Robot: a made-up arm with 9 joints. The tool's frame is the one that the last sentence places.
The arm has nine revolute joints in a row. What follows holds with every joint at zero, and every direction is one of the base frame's.
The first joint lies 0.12 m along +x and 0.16 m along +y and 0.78 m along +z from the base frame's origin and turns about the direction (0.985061, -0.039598, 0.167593).
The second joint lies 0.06 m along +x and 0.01 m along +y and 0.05 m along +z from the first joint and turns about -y.
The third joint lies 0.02 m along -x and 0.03 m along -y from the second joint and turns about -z.
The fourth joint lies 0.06 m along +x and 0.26 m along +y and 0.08 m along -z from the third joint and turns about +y.
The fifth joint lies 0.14 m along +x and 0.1 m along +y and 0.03 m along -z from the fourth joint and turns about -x.
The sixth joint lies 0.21 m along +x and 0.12 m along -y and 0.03 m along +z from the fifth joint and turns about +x.
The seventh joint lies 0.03 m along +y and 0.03 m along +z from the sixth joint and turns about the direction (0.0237, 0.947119, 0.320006).
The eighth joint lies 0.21 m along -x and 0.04 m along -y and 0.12 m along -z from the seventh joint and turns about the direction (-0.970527, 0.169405, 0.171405).
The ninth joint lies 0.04 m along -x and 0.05 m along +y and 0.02 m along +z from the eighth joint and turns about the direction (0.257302, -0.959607, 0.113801).
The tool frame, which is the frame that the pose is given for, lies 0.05 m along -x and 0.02 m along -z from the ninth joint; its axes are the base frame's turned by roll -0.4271, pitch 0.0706 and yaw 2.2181 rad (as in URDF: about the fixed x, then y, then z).
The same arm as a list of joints. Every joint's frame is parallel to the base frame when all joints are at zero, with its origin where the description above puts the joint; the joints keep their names.
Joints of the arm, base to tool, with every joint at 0 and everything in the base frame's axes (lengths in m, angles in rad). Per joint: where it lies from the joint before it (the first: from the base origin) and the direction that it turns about. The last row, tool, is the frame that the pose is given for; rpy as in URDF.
joint 1: axis 0.985061 -0.039598 0.167593 origin 0.12 0.16 0.78
joint 2: axis 0 -1 0 origin 0.06 0.01 0.05
joint 3: axis 0 0 -1 origin -0.02 -0.03 0
joint 4: axis 0 1 0 origin 0.06 0.26 -0.08
joint 5: axis -1 0 0 origin 0.14 0.1 -0.03
joint 6: axis 1 0 0 origin 0.21 -0.12 0.03
joint 7: axis 0.0237 0.947119 0.320006 origin 0 0.03 0.03
joint 8: axis -0.970527 0.169405 0.171405 origin -0.21 -0.04 -0.12
joint 9: axis 0.257302 -0.959607 0.113801 origin -0.04 0.05 0.02
tool: origin -0.05 0 -0.02 rpy -0.4271 0.0706 2.2181

